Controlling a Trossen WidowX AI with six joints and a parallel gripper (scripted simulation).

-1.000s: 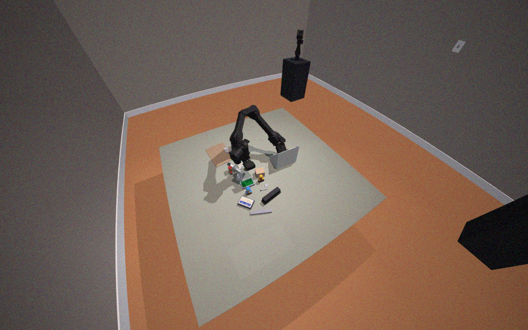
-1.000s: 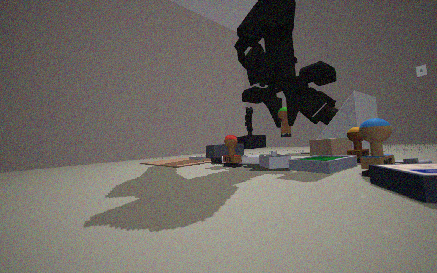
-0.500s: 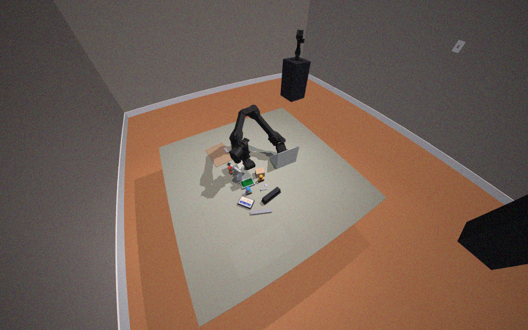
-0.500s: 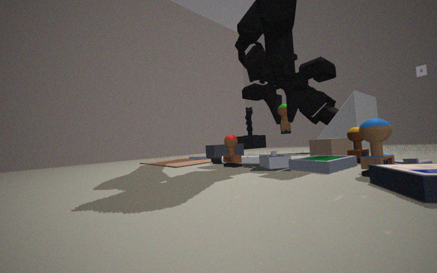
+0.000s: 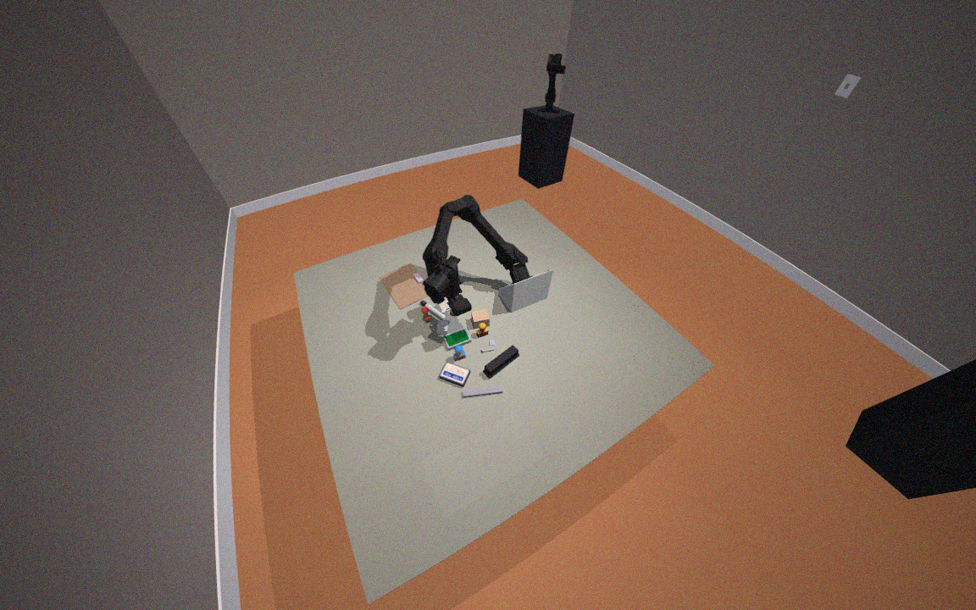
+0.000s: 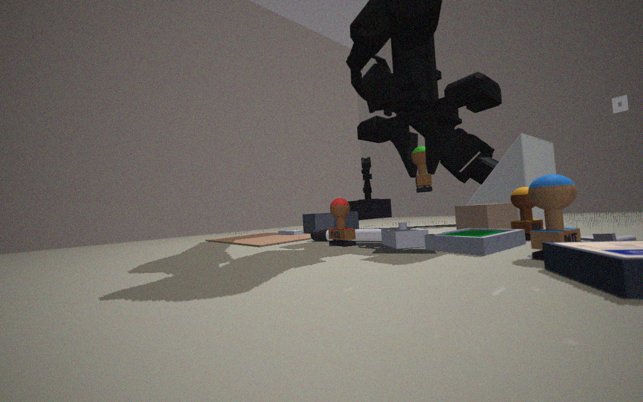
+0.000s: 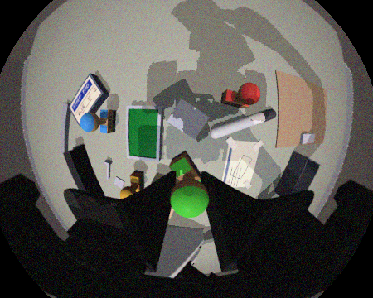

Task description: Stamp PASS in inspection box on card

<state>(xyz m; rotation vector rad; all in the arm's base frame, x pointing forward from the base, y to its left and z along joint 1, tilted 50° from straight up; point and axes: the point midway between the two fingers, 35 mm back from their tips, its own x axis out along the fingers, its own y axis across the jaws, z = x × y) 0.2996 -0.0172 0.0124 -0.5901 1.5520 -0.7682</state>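
Right now the green ink pad is 9 cm below my gripper tip, 7 cm to the left of it and 3 cm ahead of it. From my gripper tip the other things lie so: pass stamp: right at my gripper tip; wooden block: 8 cm behind, 7 cm below, 5 cm to the left; grey block: 7 cm below, 5 cm ahead.
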